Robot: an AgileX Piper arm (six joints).
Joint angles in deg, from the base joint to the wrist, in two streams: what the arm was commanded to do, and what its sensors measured. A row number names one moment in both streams.
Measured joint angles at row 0:
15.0, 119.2, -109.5, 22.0, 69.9, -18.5
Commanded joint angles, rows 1 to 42:
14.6, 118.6, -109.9, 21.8, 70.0, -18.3
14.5, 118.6, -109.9, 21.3, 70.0, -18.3
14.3, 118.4, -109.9, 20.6, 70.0, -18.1
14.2, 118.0, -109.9, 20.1, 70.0, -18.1
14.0, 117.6, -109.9, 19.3, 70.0, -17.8
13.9, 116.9, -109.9, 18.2, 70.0, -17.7
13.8, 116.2, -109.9, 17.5, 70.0, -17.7
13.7, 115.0, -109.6, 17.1, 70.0, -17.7
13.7, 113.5, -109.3, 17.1, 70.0, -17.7
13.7, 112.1, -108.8, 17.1, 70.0, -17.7
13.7, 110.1, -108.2, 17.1, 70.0, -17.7
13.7, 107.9, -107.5, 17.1, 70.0, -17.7
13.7, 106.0, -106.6, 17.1, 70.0, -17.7
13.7, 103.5, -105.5, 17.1, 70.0, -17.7
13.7, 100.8, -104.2, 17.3, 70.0, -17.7
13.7, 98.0, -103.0, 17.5, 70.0, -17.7
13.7, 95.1, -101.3, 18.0, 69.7, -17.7
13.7, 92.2, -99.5, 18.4, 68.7, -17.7
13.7, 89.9, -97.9, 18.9, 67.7, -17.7
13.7, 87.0, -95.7, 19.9, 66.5, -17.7
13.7, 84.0, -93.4, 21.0, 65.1, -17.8
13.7, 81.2, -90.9, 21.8, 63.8, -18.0
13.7, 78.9, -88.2, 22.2, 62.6, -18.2
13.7, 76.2, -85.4, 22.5, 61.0, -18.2
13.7, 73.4, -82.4, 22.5, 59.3, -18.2
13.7, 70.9, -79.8, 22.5, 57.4, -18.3
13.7, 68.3, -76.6, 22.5, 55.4, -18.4
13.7, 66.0, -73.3, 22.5, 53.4, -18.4
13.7, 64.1, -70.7, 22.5, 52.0, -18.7
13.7, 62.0, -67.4, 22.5, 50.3, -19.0
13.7, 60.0, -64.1, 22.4, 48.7, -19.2
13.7, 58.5, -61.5, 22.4, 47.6, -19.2
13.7, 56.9, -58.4, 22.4, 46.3, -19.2
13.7, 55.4, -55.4, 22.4, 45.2, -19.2
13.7, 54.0, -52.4, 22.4, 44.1, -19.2
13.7, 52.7, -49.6, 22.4, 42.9, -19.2
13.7, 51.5, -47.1, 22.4, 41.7, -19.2
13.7, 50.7, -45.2, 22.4, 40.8, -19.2
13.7, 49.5, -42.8, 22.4, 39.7, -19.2
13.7, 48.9, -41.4, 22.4, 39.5, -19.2
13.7, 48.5, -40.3, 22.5, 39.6, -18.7
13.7, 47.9, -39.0, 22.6, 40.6, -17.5
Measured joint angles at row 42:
13.9, 50.4, -43.9, 22.3, 41.9, -18.6
